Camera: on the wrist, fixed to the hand. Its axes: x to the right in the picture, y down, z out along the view.
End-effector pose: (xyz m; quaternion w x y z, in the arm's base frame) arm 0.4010 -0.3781 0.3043 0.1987 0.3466 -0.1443 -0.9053
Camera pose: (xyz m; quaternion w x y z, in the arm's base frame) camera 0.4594 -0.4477 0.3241 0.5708 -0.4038 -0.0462 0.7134
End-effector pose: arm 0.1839 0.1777 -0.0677 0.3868 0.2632 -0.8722 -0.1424
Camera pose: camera 0.1910 0.2562 -0.0183 0.1574 0.8724 -0.3893 -0.2501
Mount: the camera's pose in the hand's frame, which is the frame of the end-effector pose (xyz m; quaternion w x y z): -0.0190 0.0843 -0.0344 0.6657 0.1333 0.0451 -0.7328
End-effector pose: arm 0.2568 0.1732 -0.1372 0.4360 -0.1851 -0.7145 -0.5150
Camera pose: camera 0.3423 0.1797 -0.1012 0.0302 -0.4817 0.6603 0.5754
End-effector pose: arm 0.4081 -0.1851 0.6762 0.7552 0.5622 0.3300 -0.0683
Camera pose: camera 0.4189 -0.1292 0.7498 0.3629 0.2362 0.6566 -0.6175
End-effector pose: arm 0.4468 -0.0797 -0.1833 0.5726 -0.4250 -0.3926 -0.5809
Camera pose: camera 0.5292 -0.1089 -0.2152 0.0299 0.1073 -0.6244 -0.7731
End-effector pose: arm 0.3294 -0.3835 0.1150 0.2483 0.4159 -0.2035 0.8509
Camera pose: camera 0.2687 -0.4362 0.0682 0.7426 0.4207 0.2939 0.4304
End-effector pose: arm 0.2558 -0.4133 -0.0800 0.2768 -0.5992 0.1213 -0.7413
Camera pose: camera 0.2477 -0.4769 -0.1474 0.2846 0.4175 0.4447 0.7396
